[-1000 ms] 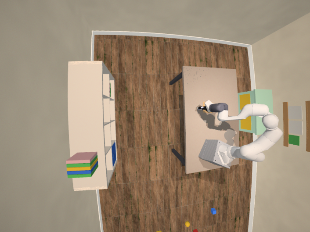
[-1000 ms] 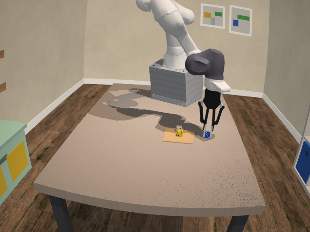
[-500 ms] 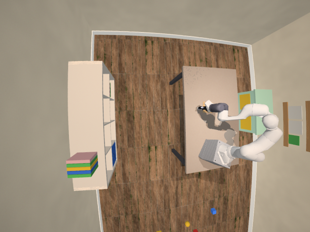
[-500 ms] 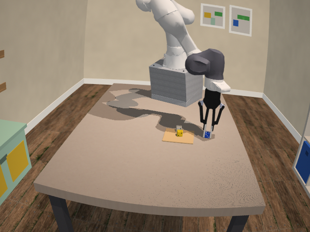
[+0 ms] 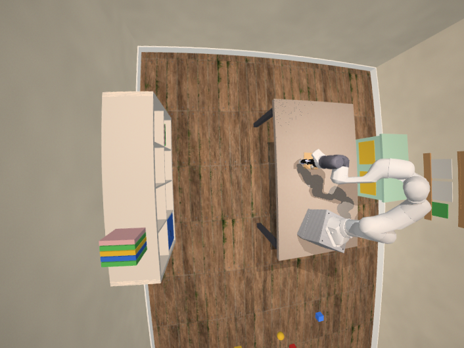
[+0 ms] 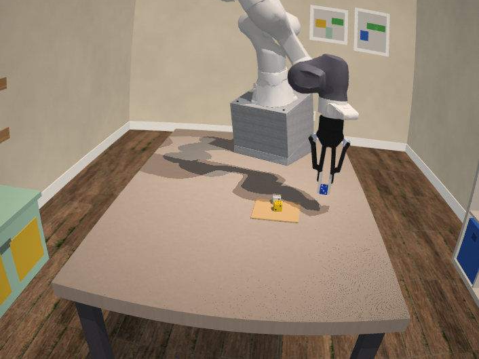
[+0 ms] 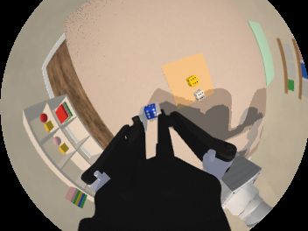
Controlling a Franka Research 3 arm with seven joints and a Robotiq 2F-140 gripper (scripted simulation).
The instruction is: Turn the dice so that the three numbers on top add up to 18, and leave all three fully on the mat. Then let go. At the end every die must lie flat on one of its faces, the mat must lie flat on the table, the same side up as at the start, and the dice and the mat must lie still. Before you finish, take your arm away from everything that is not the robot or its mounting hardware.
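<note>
Now: the yellow die 14 cm to the right of my hand, 8 cm below it and 2 cm behind it. From my hand the other things lie so: blue die (2 cm below); white die (13 cm to the right, 8 cm below, 7 cm behind); mat (14 cm to the right, 10 cm below, 2 cm behind).
</note>
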